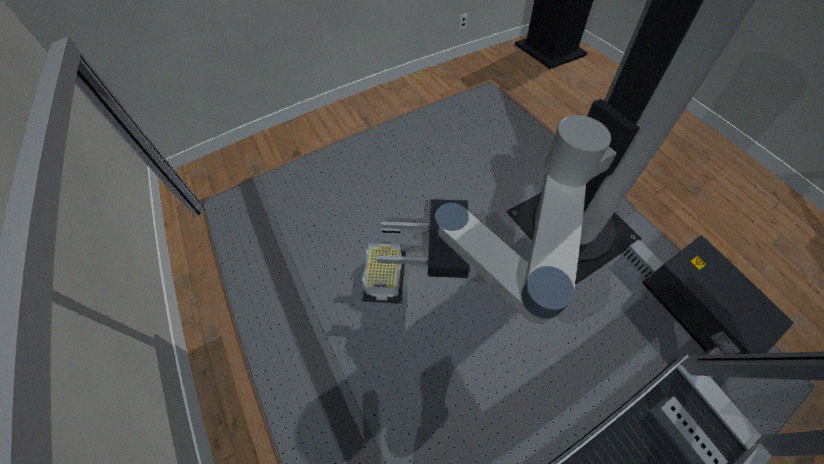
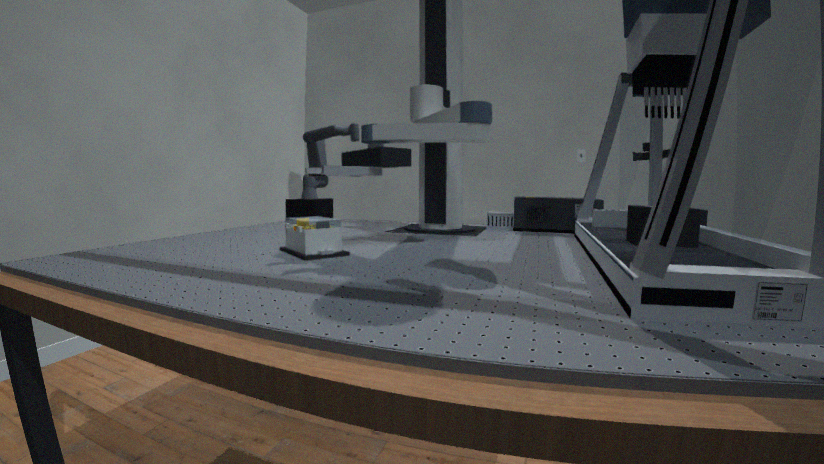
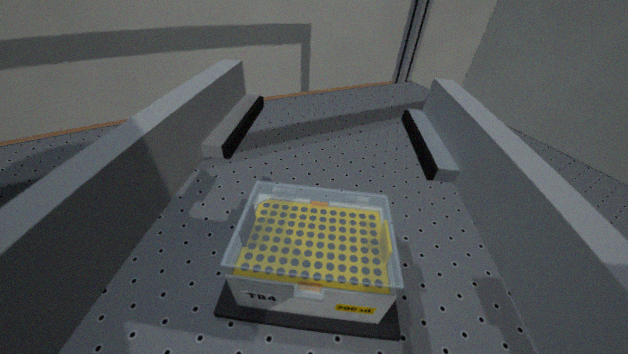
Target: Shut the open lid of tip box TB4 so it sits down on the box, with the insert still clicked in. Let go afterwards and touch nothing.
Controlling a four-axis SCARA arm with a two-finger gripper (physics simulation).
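Where they show: gripper, fingertip midpoint: (image 1: 379, 241) (image 2: 313, 171) (image 3: 334, 90); arm's base at its link origin: (image 2: 440, 232).
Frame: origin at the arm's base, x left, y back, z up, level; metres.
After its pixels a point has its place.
Tip box TB4 (image 1: 382, 290) {x -0.093, y -0.604, z 0.053 m} (image 2: 314, 242) {x -0.108, y -0.625, z 0.045 m} (image 3: 320, 308) {x -0.131, y -0.533, z 0.040 m} is white and stands on a thin black base (image 2: 291, 251) {x -0.177, y -0.613, z 0.020 m} (image 3: 360, 329) {x -0.156, y -0.509, z 0.021 m}. Its clear lid (image 2: 329, 221) {x -0.088, y -0.595, z 0.087 m} (image 3: 330, 192) {x -0.173, y -0.600, z 0.090 m} lies level over the box, with its front edge at the front latch. The yellow insert (image 1: 386, 276) {x -0.116, y -0.578, z 0.070 m} (image 3: 315, 240) {x -0.145, y -0.573, z 0.070 m} shows flat through the lid; whether its catches are clicked in is too small to tell. My gripper (image 1: 384, 242) {x -0.144, y -0.567, z 0.196 m} (image 2: 326, 170) {x -0.144, y -0.567, z 0.196 m} (image 3: 334, 90) {x -0.144, y -0.567, z 0.196 m} is shut to its narrowest, which still leaves a gap between its pads. It holds nothing and hangs above the box, apart from the lid.
A perforated grey board (image 1: 322, 190) {x -0.532, y -0.612, z 0.013 m} (image 2: 190, 270) {x -0.252, y -0.831, z 0.013 m} covers the table. The arm's column (image 1: 651, 115) {x 0.049, y -0.056, z 0.489 m} (image 2: 455, 184) {x 0.061, y -0.043, z 0.168 m} and a black controller box (image 1: 720, 293) {x 0.388, y 0.099, z 0.128 m} (image 2: 542, 214) {x 0.347, y 0.034, z 0.073 m} stand behind the gripper. A framed machine (image 1: 726, 397) {x 0.551, y -0.100, z 0.131 m} (image 2: 686, 299) {x 0.513, y -0.850, z 0.040 m} stands at the right.
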